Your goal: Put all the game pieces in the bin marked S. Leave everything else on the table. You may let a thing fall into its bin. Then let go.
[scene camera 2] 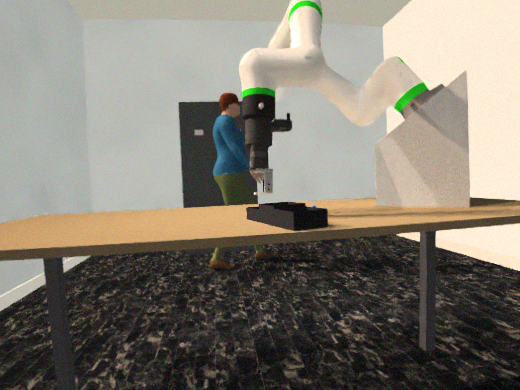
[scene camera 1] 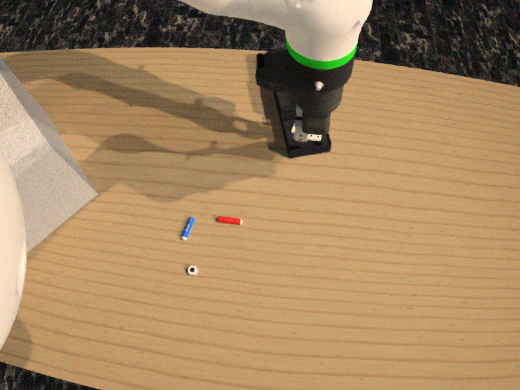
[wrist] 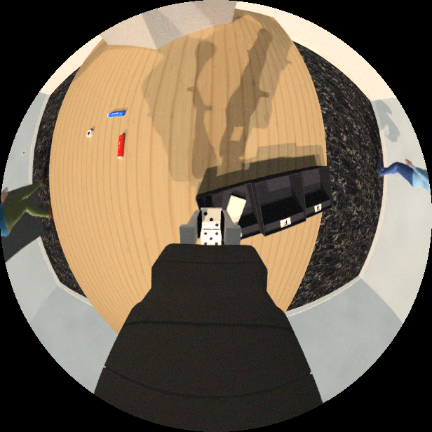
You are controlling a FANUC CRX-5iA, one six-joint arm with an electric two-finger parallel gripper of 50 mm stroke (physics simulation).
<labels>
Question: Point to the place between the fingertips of the gripper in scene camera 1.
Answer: At 301,132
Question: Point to a black three-part bin tray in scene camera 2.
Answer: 293,216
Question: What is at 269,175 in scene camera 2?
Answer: The gripper.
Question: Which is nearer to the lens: the black three-part bin tray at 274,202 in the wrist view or the white domino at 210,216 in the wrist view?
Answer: The white domino.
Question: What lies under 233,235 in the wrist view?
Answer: The gripper.
</labels>
